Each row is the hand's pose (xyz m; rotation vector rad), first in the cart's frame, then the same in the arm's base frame.
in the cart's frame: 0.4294 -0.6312 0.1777 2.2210 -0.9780 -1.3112
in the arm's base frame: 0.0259 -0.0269 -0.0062 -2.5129 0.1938 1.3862
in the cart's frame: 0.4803 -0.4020 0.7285 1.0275 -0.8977 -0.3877
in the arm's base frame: -0.0228 -0.2841 0.5323 1.9261 -0.7828 -0.5246
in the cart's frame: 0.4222 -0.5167 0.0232 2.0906 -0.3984 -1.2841
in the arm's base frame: 0.0030 0.1630 -0.0275 2.8446 0.3428 -1.2708
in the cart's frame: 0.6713 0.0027 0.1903 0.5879 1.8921 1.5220
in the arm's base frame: 0.1050 0.4038 0.5123 0.5914 1.1486 2.4111
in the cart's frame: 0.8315 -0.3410 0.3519 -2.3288 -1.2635 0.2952
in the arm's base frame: 0.3310 0.0747 0.4096 -1.5391 -1.3553 -0.3343
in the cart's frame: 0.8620 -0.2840 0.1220 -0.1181 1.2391 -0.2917
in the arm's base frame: 0.3643 0.2873 0.3062 0.4931 1.0785 0.3908
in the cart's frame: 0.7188 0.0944 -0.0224 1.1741 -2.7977 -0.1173
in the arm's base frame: 0.1450 0.6281 0.4489 -1.3046 2.2142 1.0413
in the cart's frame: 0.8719 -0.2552 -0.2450 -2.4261 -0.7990 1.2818
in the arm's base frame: 0.3950 0.5821 0.0876 -1.8075 -1.3218 0.5864
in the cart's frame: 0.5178 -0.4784 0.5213 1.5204 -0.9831 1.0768
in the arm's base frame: 0.0479 -0.1750 0.3500 2.2513 -1.5482 0.9927
